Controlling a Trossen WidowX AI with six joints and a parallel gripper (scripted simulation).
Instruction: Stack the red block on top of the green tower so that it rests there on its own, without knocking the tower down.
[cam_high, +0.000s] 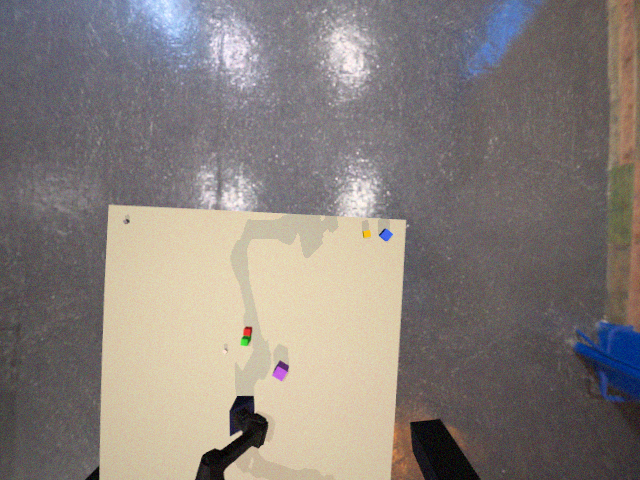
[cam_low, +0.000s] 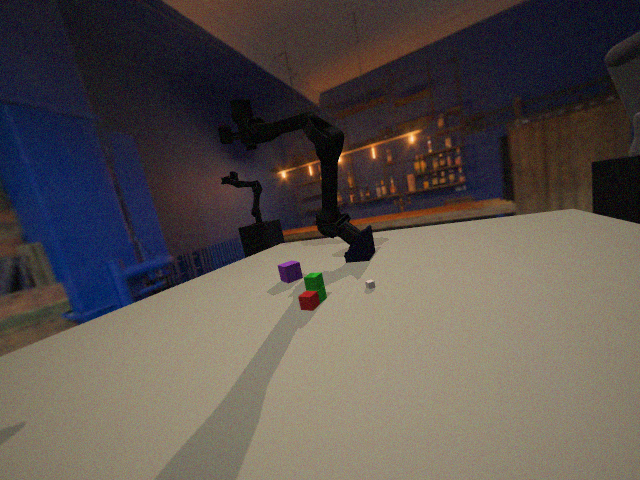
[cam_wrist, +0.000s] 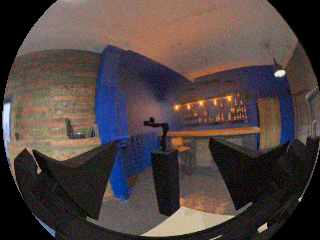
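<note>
My gripper tip is 510 mm above the red block, 480 mm short of it and 360 mm to the right of it. Also, from my gripper tip: yellow block 840 mm ahead, 510 mm below, 190 mm to the right; then purple block 500 mm below, 300 mm ahead, 230 mm to the left; then tiny white cube 520 mm below, 470 mm to the left, 400 mm ahead.
</note>
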